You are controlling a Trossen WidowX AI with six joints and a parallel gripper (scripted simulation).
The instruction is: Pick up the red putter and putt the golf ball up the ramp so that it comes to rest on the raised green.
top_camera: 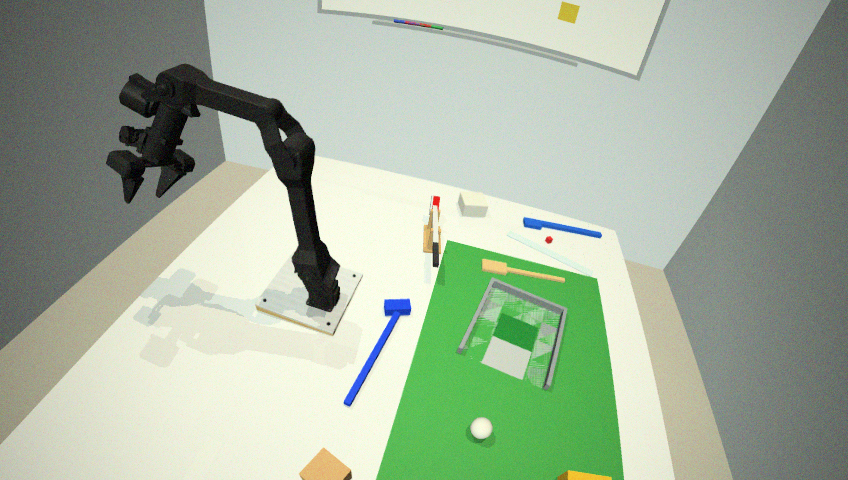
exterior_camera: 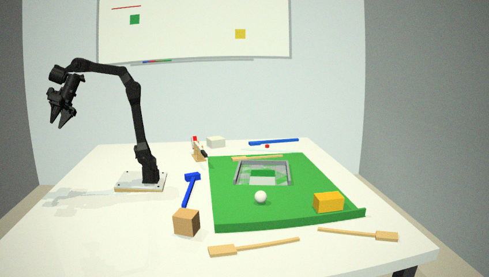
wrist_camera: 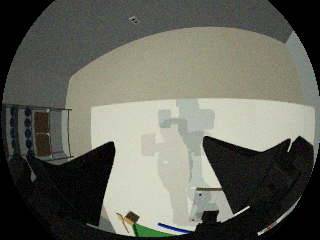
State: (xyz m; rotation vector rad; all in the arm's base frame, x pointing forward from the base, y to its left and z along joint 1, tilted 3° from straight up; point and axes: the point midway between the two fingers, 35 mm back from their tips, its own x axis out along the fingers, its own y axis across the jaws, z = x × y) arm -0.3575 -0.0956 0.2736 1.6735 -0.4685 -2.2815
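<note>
Right now my gripper tip is 560 mm short of the red putter, 410 mm to the right of it and 220 mm above it. Round my gripper tip: white golf ball (760 mm ahead, 250 mm below, 110 mm to the right); wooden cube (510 mm ahead, 280 mm to the right, 250 mm below); blue putter (520 mm ahead, 260 mm below, 20 mm to the left).
</note>
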